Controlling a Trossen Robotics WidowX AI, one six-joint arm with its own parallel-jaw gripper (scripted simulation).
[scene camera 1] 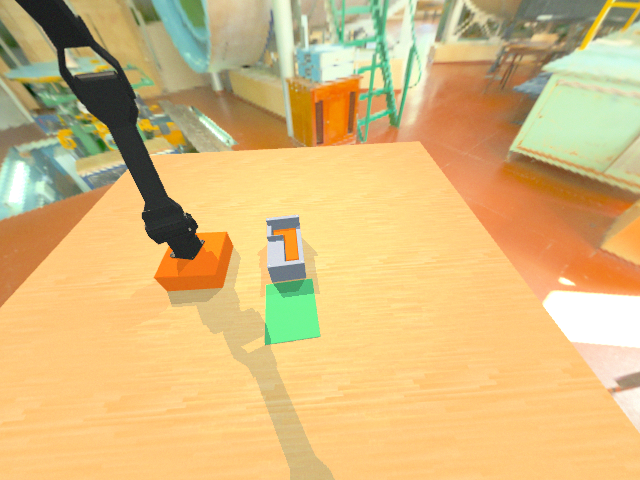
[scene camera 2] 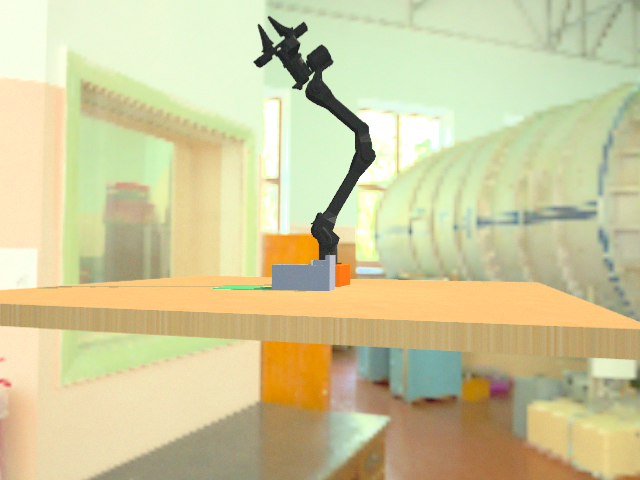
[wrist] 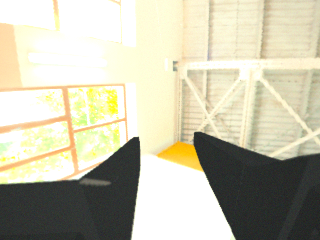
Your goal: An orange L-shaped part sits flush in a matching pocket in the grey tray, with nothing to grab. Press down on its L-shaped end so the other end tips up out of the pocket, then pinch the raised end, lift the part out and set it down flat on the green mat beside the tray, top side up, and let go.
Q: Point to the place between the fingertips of my gripper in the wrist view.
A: At 167, 140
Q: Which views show my gripper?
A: Scene camera 2 and the wrist view only.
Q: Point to a green mat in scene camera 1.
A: At 290, 309
